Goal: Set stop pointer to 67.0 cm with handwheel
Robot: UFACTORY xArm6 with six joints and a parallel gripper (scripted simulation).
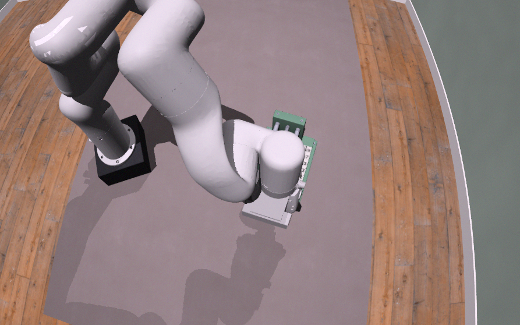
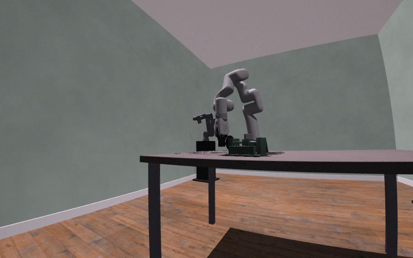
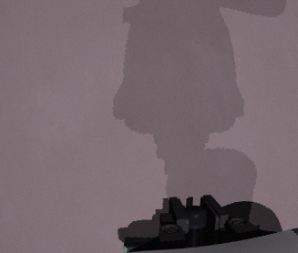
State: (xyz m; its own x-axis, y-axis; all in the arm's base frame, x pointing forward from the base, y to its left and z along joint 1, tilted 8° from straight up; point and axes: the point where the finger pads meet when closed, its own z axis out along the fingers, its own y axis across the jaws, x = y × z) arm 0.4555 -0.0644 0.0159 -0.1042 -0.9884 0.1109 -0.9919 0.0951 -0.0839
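Right now my hand is 10 mm past the black handwheel and 20 mm to the right of it. Also, from my hand: stop block (170 mm to the left, 20 mm above).
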